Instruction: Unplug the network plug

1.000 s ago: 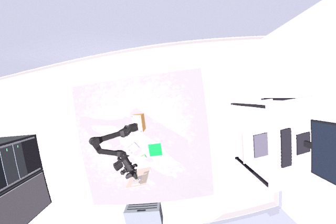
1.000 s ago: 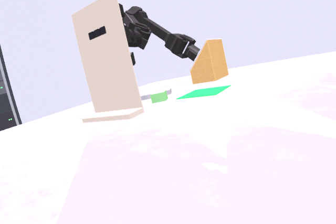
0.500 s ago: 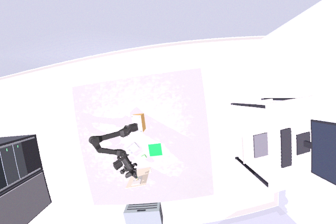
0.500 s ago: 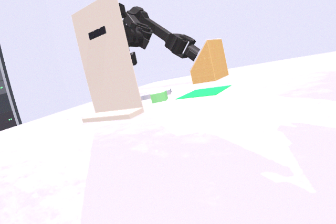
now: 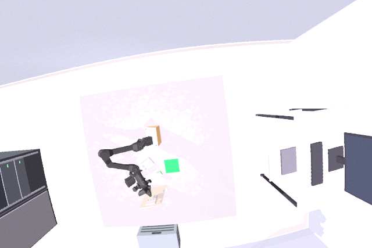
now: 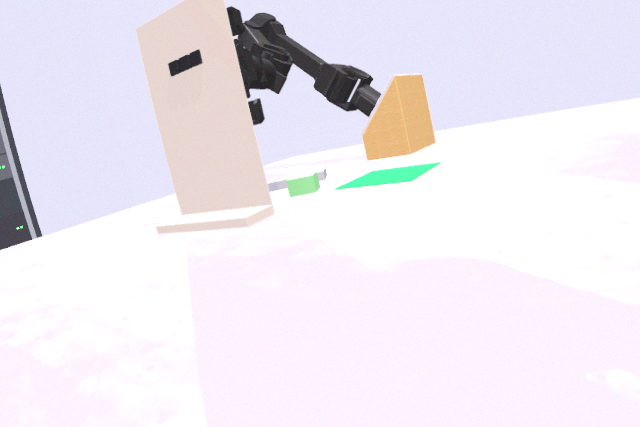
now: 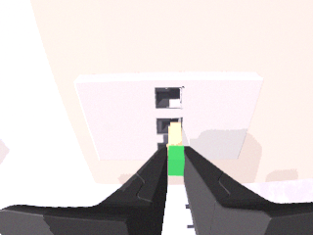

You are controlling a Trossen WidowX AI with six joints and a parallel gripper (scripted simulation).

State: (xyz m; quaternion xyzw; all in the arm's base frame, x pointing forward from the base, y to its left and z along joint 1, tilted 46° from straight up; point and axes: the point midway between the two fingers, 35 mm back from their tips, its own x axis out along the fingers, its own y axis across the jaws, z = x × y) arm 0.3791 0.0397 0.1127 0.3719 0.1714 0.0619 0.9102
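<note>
Now: gripper tip 21 cm above the marked green square, 16 cm to the right of it and 15 cm past it. From my gripper tip the other things lie so: network plug: 1 cm ahead; then upright beige panel: 8 cm below, 4 cm ahead.
</note>
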